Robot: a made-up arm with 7 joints.
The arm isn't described. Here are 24 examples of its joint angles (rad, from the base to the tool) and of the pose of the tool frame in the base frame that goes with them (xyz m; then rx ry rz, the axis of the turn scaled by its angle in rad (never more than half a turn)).
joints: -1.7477 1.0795 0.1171 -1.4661 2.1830 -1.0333 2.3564
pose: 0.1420 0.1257 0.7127 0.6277 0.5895 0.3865
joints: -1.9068 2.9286 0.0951 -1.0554 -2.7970 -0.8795 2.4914
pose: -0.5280 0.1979 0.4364 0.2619 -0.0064 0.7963
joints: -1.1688 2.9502 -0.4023 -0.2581 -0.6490 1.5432 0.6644
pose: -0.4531 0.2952 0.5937 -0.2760 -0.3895 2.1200
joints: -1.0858 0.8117 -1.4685 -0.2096 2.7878 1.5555 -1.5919
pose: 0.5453 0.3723 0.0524 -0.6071 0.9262 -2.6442
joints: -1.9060 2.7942 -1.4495 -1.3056 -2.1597 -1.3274 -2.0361
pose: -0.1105 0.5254 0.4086 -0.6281 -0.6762 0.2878
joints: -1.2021 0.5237 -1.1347 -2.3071 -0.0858 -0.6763 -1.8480
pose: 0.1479 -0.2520 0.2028 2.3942 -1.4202 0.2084
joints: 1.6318 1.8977 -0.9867 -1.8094 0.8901 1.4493 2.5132
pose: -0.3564 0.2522 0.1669 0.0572 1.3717 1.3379
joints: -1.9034 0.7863 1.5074 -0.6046 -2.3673 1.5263 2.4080
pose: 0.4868 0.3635 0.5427 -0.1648 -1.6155 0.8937
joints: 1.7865 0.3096 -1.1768 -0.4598 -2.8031 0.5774 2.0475
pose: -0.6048 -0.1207 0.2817 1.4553 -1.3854 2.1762
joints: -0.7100 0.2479 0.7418 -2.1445 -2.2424 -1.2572 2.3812
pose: 0.3198 0.2457 0.3739 0.5459 -0.0098 -1.7993
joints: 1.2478 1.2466 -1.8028 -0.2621 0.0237 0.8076 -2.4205
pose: -0.4611 0.4758 0.3315 0.1658 0.6824 0.1637
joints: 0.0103 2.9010 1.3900 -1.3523 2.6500 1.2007 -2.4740
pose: 0.0680 -0.2697 0.7680 -2.3605 -0.9650 0.5090
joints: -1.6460 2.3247 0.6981 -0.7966 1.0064 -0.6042 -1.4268
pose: -0.3672 0.3918 0.5441 1.0159 -0.6350 1.3727
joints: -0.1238 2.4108 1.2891 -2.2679 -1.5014 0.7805 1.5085
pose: 0.0761 -0.1622 0.5884 2.8859 -0.9078 -0.0764
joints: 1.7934 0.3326 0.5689 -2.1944 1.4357 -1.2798 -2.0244
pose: -0.1579 0.2556 0.0734 0.7979 1.6950 0.3229
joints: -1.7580 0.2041 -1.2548 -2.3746 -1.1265 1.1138 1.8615
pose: 0.0154 -0.3309 0.1835 -0.5909 1.3675 2.6429
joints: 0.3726 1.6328 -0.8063 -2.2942 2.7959 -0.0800 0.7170
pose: 0.1171 0.1129 -0.0327 -2.1515 -0.5601 -0.0226
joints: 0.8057 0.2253 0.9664 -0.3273 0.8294 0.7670 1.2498
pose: -0.3689 0.1757 -0.2098 -1.0226 -0.8891 1.6579
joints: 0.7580 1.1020 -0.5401 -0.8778 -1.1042 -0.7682 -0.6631
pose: -0.1696 0.4382 -0.1329 -0.6901 -1.2433 1.8587
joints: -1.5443 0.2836 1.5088 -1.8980 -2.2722 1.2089 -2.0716
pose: 0.2500 0.4031 0.4321 -1.3179 2.1259 -0.4564
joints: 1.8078 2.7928 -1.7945 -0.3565 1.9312 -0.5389 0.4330
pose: 0.4389 0.4931 0.3884 0.5868 2.9123 -0.4514
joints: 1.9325 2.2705 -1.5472 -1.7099 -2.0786 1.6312 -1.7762
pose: -0.2689 0.3684 0.5168 -1.7826 0.4521 0.0538
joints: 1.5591 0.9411 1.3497 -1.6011 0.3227 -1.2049 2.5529
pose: -0.0338 0.5125 0.2809 -0.7779 -0.8103 -1.7304
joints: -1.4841 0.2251 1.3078 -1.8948 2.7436 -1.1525 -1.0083
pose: 0.2685 0.3032 0.4534 -1.2186 -2.7769 -0.0632
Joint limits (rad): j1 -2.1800..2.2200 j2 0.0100..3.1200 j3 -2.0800..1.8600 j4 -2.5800..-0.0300 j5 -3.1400..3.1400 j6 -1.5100..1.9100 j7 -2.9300..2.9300
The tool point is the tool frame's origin. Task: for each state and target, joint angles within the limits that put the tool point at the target. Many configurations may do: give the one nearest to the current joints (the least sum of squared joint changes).
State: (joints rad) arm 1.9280 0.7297 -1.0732 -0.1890 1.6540 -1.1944 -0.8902
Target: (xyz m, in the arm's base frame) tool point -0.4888 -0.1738 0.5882
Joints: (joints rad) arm 2.2163 0.3572 -1.1252 -0.2872 1.6438 -1.3185 -0.5460
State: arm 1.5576 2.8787 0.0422 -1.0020 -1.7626 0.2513 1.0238
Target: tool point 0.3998 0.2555 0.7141
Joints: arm 0.7216 2.8569 0.0427 -0.3447 -1.6693 0.0535 1.1676
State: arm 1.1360 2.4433 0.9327 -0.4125 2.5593 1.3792 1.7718
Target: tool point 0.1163 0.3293 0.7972
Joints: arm 0.3168 2.6244 0.9394 -0.0300 2.5876 1.2961 1.5339
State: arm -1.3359 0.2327 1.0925 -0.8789 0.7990 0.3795 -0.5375
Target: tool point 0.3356 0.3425 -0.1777
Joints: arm -0.5080 0.3573 1.3230 -0.5078 0.8290 0.4536 -0.6345
